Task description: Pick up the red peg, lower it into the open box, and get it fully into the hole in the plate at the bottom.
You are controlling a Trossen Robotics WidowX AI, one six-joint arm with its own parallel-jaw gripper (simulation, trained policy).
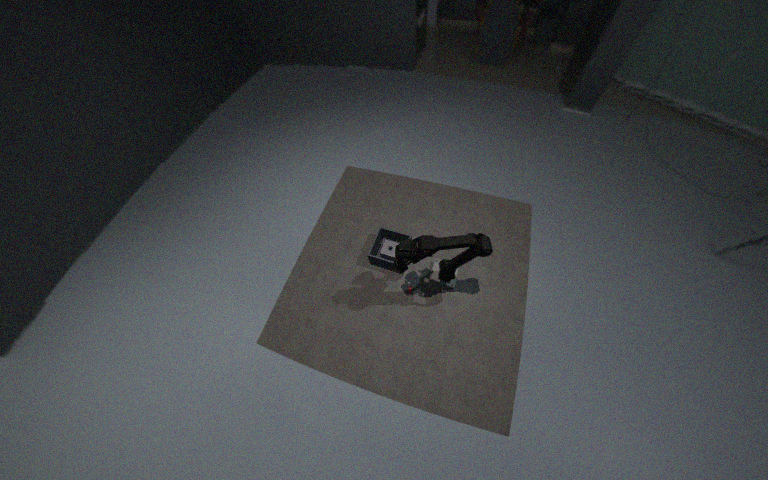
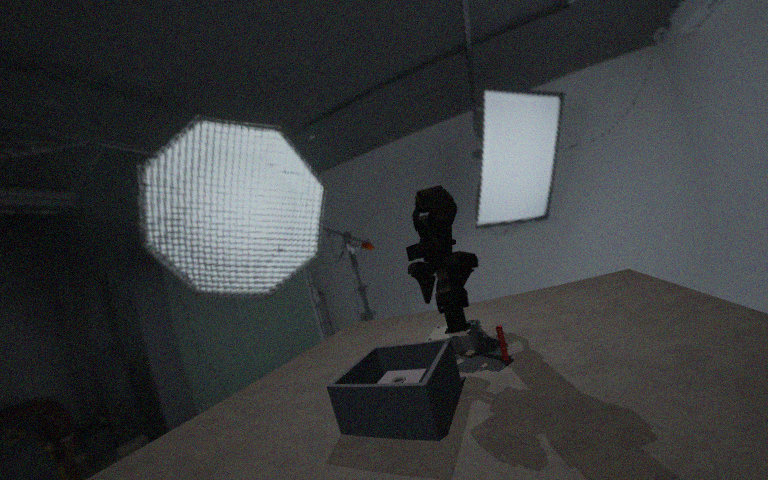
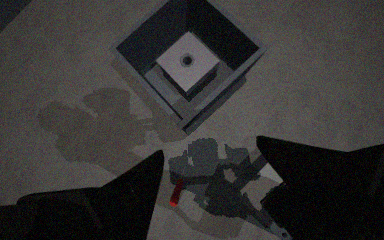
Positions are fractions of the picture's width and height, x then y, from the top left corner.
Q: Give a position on a box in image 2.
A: At 0.54, 0.86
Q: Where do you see a pale plate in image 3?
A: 0.49, 0.26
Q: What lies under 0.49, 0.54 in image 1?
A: A box.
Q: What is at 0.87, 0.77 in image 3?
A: The gripper.
